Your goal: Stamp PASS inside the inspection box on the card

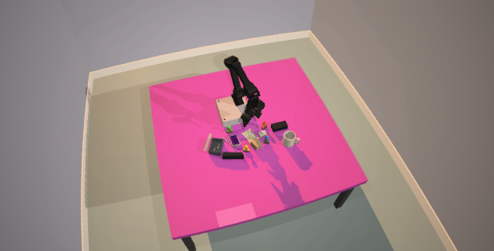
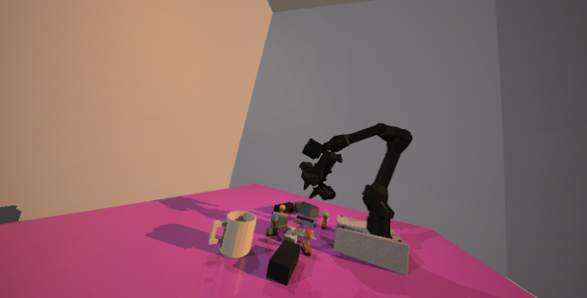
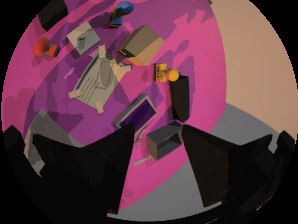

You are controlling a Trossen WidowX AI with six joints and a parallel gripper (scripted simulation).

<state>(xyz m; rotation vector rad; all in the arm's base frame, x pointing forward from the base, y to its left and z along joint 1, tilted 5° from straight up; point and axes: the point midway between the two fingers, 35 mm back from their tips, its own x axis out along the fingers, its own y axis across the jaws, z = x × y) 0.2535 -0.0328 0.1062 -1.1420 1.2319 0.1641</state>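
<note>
Now: the green-knobbed stamp 9 cm behind my gripper tip, 8 cm to the right of it and 12 cm below it. From my gripper tip the other things lie so: purple ink pad (8 cm to the right, 13 cm below); white card (1 cm behind, 4 cm to the left, 14 cm below); tan block (9 cm ahead, 5 cm to the left, 12 cm below).
</note>
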